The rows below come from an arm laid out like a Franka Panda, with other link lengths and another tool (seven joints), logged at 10 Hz.
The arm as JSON. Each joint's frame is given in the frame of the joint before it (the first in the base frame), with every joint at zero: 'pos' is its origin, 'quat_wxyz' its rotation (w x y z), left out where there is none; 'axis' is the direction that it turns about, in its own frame. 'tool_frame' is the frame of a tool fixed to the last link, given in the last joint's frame.
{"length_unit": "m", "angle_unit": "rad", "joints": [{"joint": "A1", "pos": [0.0, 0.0, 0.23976], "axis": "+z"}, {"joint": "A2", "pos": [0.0, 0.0, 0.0], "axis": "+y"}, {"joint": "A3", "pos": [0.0, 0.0, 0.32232], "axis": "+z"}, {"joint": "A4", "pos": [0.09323, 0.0, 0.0], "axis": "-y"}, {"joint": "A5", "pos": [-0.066, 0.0, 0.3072], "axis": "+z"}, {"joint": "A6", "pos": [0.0, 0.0, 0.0], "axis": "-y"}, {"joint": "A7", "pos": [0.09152, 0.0, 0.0], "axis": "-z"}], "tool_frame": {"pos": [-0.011, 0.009, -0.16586], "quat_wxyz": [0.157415, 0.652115, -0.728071, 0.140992]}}
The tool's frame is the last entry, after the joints.
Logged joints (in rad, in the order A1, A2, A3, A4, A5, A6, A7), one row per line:
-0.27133 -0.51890 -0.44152 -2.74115 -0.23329 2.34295 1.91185
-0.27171 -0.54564 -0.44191 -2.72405 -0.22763 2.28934 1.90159
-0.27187 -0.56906 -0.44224 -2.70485 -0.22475 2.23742 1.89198
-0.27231 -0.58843 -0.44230 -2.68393 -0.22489 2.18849 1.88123
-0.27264 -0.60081 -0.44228 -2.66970 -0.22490 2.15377 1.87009
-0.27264 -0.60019 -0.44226 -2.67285 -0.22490 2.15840 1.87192
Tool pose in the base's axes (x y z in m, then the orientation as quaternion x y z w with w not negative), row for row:
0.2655 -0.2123 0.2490 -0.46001 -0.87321 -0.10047 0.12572
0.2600 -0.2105 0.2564 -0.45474 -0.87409 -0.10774 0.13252
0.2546 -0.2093 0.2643 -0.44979 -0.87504 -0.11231 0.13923
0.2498 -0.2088 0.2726 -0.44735 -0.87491 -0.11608 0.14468
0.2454 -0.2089 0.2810 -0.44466 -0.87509 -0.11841 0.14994
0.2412 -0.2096 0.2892 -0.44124 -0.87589 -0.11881 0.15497
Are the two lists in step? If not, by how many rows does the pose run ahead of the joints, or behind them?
The pose runs 2 rows behind the joints: the pose in row i belongs to the joints in row i - 2.
